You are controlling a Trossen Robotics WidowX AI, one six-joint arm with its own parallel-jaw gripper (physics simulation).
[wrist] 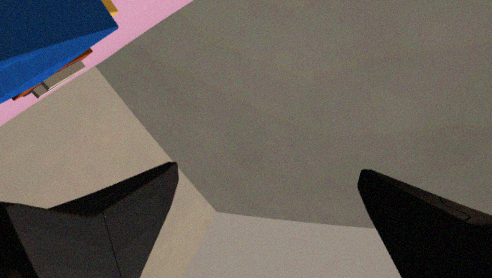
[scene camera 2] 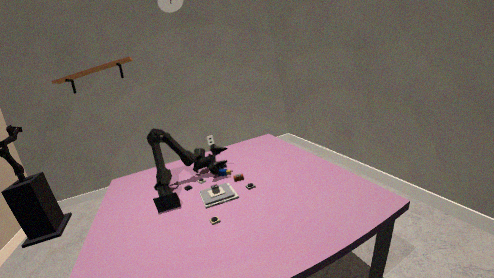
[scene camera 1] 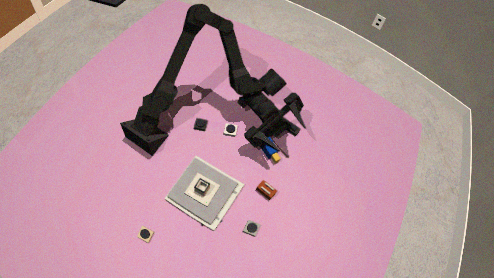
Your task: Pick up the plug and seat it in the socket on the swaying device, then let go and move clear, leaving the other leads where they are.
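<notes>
A blue plug with a yellow tip (scene camera 1: pixel 270 151) (scene camera 2: pixel 223 172) (wrist: pixel 50 30) lies on the pink table, partly behind a finger in the first scene view and at the wrist view's top left. My gripper (scene camera 1: pixel 295 142) (scene camera 2: pixel 226 155) (wrist: pixel 270 175) is open, with nothing between its fingers; one finger is above the blue plug. An orange block with pale blades (scene camera 1: pixel 261 188) (scene camera 2: pixel 238 177) (wrist: pixel 62 75) lies nearby. The device (scene camera 1: pixel 222 185) (scene camera 2: pixel 229 191) has a grey plate offset over a white base. Its dark square socket (scene camera 1: pixel 201 192) (scene camera 2: pixel 215 189) stands on a cream pad and looks empty.
Small square pads with dark discs surround the device: a black pad (scene camera 1: pixel 201 124) (scene camera 2: pixel 188 188), a white pad (scene camera 1: pixel 230 129), a grey pad (scene camera 1: pixel 251 228) (scene camera 2: pixel 250 186) and a beige pad (scene camera 1: pixel 145 234) (scene camera 2: pixel 214 220). A black pedestal (scene camera 2: pixel 35 207) stands beyond the table.
</notes>
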